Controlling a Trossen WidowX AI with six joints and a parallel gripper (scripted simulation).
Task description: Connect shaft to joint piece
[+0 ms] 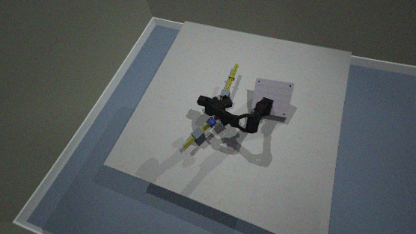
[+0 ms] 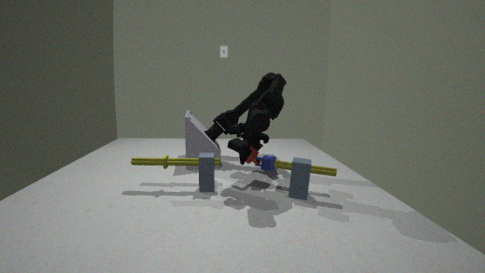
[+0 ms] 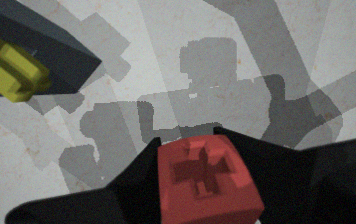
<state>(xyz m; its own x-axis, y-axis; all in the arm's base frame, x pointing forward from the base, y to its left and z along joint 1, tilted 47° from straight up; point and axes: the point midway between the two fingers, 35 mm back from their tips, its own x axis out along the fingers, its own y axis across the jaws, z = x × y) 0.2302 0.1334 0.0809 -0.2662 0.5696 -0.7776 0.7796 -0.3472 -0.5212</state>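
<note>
The red joint piece lies 10 mm ahead of my gripper tip, 20 mm to the left of it and 30 mm above it.
</note>
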